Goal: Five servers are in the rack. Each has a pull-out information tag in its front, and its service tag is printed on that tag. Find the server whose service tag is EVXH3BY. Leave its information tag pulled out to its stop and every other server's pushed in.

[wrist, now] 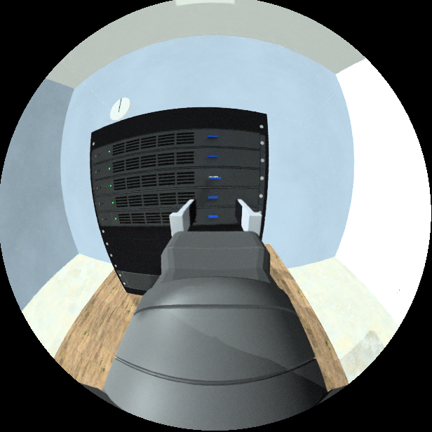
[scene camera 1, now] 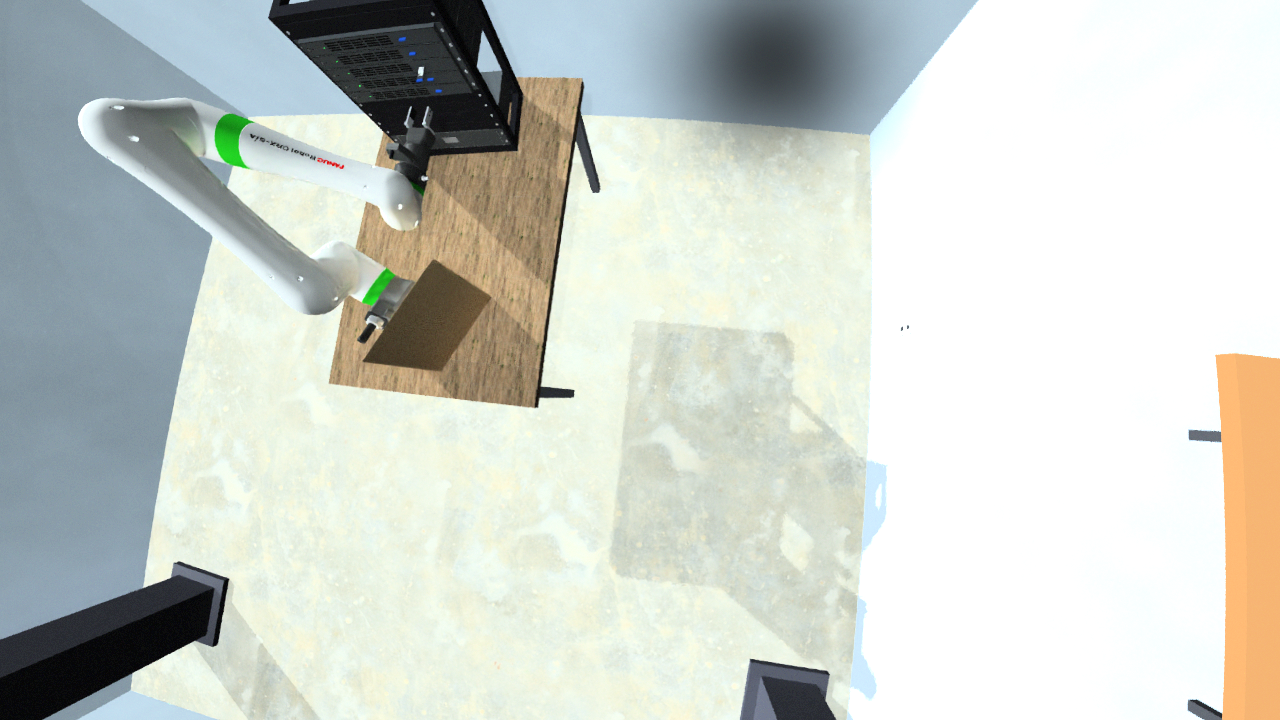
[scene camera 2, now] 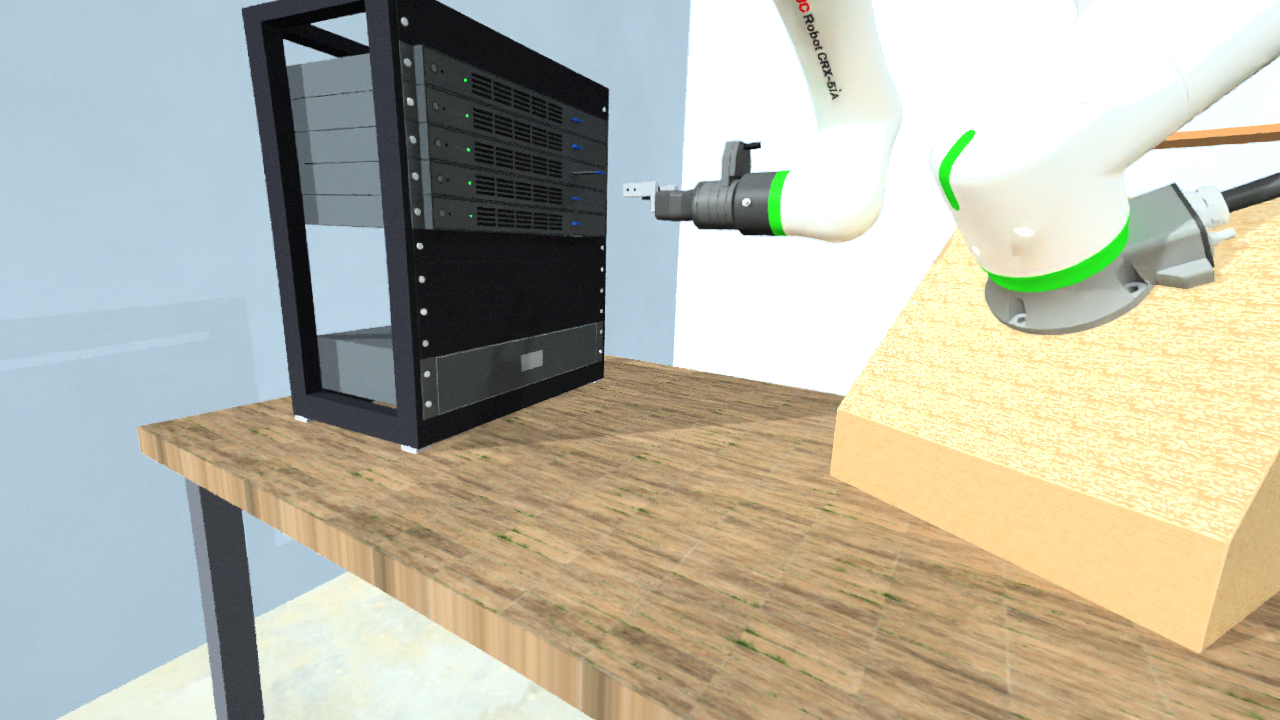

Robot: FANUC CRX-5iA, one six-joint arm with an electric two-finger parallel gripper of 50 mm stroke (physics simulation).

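Seen in the pictures: gripper, between the fingertips: (scene camera 1: 421,109) (scene camera 2: 634,191); arm's base, origin of its link: (scene camera 1: 403,301) (scene camera 2: 1064,283).
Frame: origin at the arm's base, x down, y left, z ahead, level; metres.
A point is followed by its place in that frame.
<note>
The black rack (scene camera 1: 358,19) {x -0.292, y 0.133, z 0.733 m} (scene camera 2: 384,179) {x -0.100, y 0.397, z 0.729 m} (wrist: 200,119) holds five stacked dark servers. In the wrist view, blue tag ends show on the top server (wrist: 212,136), the second server (wrist: 212,156), the fourth server (wrist: 212,197) and the bottom server (wrist: 213,216), each looking pushed in. The third server's information tag (scene camera 1: 420,71) {x -0.151, y 0.030, z 0.711 m} (scene camera 2: 588,172) {x -0.150, y 0.037, z 0.696 m} (wrist: 214,178) stands out from its front; its white upper face is seen nearly edge-on and no print is readable. My gripper (scene camera 1: 418,113) {x -0.116, y 0.019, z 0.605 m} (scene camera 2: 628,189) {x -0.116, y 0.019, z 0.605 m} (wrist: 215,207) is open and empty, pointing at the rack and apart from its front.
The rack stands on a wooden table (scene camera 1: 501,205) {x 0.276, y -0.092, z 0.515 m} (scene camera 2: 671,501) {x 0.276, y 0.280, z 0.338 m}. A grey unit (scene camera 2: 474,371) {x 0.176, y 0.283, z 0.712 m} sits low in it. The arm's base is on a sloped block (scene camera 2: 1029,483) {x 0.188, y 0.164, z -0.001 m} on the same table. A dark post (scene camera 1: 116,635) and an orange surface (scene camera 1: 1253,537) are farther off.
</note>
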